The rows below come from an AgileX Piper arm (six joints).
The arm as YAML. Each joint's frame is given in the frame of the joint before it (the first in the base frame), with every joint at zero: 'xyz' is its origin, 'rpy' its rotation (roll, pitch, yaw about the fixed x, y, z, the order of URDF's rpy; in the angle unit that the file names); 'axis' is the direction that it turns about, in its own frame. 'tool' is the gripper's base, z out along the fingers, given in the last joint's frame.
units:
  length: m
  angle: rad
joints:
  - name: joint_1
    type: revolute
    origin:
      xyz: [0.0, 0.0, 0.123]
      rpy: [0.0, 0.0, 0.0]
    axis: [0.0, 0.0, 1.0]
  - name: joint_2
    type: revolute
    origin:
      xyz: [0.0, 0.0, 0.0]
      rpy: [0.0, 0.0, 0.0]
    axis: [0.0, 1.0, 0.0]
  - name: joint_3
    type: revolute
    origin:
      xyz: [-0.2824, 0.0, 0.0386]
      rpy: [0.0, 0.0, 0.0]
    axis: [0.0, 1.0, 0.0]
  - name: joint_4
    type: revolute
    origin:
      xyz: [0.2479, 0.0, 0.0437]
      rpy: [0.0, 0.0, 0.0]
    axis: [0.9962, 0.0, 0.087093]
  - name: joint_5
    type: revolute
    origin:
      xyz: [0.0, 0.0, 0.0]
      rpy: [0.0, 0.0, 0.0]
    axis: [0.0, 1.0, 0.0]
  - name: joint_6
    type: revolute
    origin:
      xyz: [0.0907, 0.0, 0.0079]
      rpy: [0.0, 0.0, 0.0]
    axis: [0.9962, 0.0, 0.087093]
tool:
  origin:
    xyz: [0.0, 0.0, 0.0]
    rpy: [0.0, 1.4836, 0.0]
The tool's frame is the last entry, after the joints.
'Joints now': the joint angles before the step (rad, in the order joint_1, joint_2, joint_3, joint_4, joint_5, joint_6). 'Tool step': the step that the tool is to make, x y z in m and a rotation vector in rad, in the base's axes. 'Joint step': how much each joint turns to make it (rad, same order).
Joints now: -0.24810 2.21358 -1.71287 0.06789 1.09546 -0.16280
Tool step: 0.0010 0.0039 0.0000 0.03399 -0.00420 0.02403
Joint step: 0.00186 0.00238 -0.00347 0.03922 0.00828 -0.03743
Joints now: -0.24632 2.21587 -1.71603 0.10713 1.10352 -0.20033
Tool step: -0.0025 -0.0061 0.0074 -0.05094 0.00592 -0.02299
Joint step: -0.00409 -0.01559 -0.00355 -0.05839 0.00941 0.04266
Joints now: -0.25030 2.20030 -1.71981 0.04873 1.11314 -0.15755
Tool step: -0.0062 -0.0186 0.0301 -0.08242 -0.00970 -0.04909
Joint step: -0.02808 -0.04579 -0.04096 -0.08648 0.05557 0.05110
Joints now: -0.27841 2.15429 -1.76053 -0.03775 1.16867 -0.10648
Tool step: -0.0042 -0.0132 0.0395 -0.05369 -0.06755 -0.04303
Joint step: -0.02427 -0.05427 -0.06050 -0.03622 0.03606 0.02602
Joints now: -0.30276 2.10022 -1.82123 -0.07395 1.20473 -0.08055
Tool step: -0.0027 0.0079 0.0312 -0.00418 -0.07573 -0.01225
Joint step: 0.01282 -0.05533 -0.02636 0.01357 0.00950 0.02294
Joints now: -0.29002 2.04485 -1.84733 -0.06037 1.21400 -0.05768
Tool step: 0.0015 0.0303 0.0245 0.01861 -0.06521 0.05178
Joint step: 0.06199 -0.04836 -0.01351 0.03270 0.00392 0.00772
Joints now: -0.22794 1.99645 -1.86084 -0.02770 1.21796 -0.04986
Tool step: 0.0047 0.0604 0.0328 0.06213 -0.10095 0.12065
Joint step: 0.12596 -0.04419 -0.04947 0.07594 0.00424 0.00541
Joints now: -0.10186 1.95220 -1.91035 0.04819 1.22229 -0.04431
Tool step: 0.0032 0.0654 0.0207 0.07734 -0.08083 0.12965
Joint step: 0.13911 -0.00691 -0.05821 0.07355 -0.01441 0.01528
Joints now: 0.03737 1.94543 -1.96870 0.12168 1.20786 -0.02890
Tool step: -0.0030 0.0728 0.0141 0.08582 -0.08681 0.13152
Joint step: 0.15787 0.00745 -0.04745 0.05995 -0.06088 0.02901
